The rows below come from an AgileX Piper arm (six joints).
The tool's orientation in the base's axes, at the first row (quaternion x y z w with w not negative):
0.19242 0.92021 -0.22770 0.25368
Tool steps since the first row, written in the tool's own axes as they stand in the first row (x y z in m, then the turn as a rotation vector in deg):
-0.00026 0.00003 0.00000 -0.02 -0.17 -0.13
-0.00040 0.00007 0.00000 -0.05 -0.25 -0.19
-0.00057 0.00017 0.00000 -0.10 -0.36 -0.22
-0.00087 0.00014 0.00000 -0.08 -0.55 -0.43
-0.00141 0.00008 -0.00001 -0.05 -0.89 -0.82
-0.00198 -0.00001 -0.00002 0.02 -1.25 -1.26
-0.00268 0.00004 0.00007 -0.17 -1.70 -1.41
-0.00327 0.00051 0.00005 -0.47 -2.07 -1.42
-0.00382 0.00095 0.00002 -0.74 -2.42 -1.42
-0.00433 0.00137 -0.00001 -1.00 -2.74 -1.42
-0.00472 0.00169 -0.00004 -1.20 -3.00 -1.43
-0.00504 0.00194 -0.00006 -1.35 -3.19 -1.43
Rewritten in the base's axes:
0.00022 -0.00004 0.00013 -0.11 -0.08 0.17
0.00035 -0.00004 0.00020 -0.15 -0.12 0.25
0.00053 0.00000 0.00026 -0.17 -0.21 0.34
0.00076 -0.00009 0.00044 -0.36 -0.25 0.55
0.00116 -0.00027 0.00076 -0.69 -0.32 0.94
0.00157 -0.00047 0.00112 -1.08 -0.37 1.36
0.00218 -0.00064 0.00142 -1.20 -0.71 1.72
0.00287 -0.00039 0.00161 -1.14 -1.08 2.02
0.00350 -0.00014 0.00180 -1.09 -1.43 2.28
0.00409 0.00010 0.00197 -1.03 -1.76 2.53
0.00454 0.00028 0.00210 -0.99 -2.01 2.73
0.00491 0.00042 0.00222 -0.96 -2.21 2.87

